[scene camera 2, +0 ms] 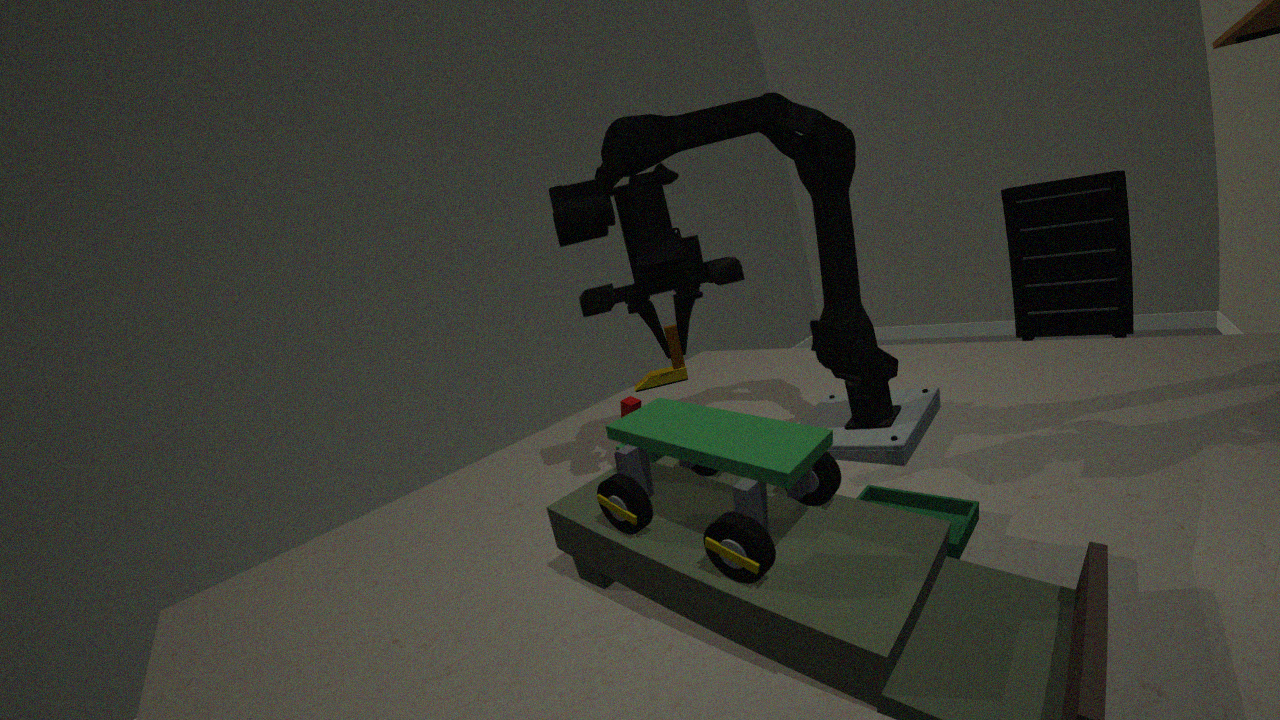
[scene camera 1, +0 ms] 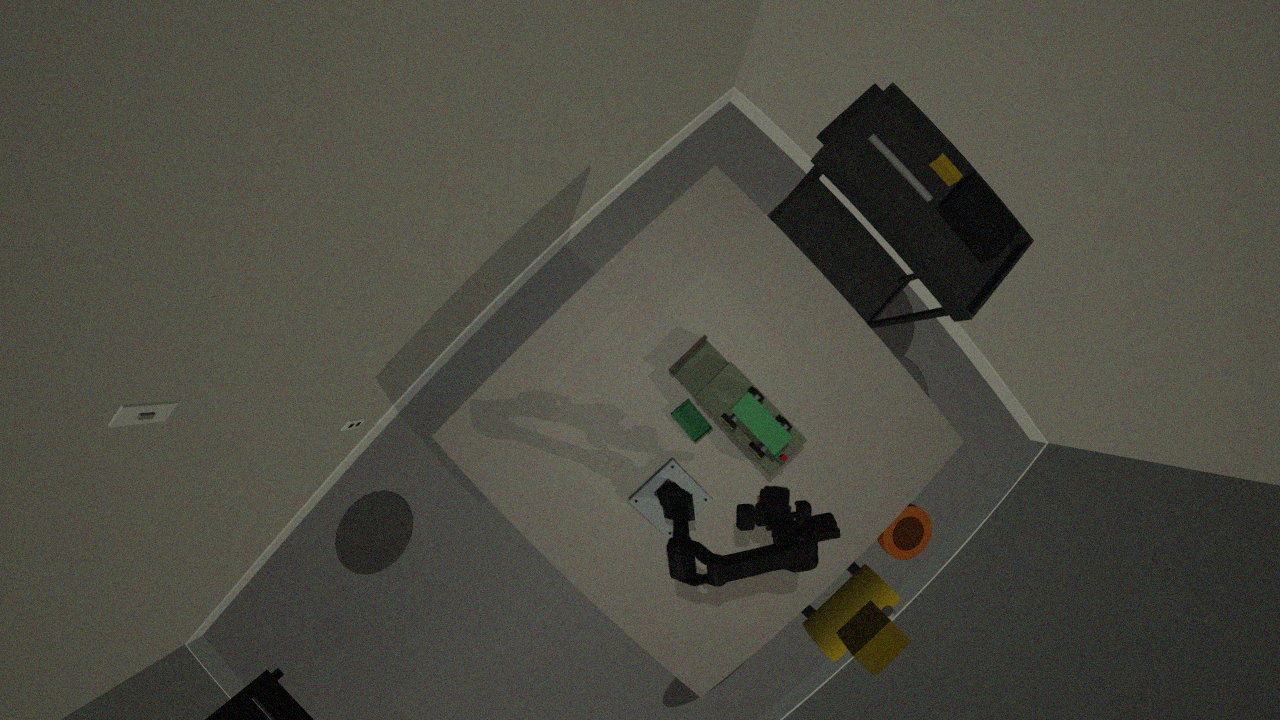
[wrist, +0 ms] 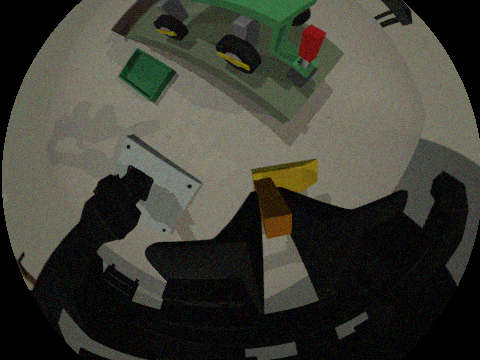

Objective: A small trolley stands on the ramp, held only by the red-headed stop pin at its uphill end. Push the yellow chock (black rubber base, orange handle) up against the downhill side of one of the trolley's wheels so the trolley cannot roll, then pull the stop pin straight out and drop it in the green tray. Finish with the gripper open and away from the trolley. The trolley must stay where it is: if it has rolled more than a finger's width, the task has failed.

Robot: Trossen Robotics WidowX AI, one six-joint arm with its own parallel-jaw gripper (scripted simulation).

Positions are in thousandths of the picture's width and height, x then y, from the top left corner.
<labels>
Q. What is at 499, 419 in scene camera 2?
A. My gripper.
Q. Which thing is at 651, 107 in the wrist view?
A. A red-headed stop pin.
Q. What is my gripper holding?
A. A yellow chock.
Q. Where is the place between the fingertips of my gripper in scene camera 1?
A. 596, 699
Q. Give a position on a trolley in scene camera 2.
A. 595, 626
</labels>
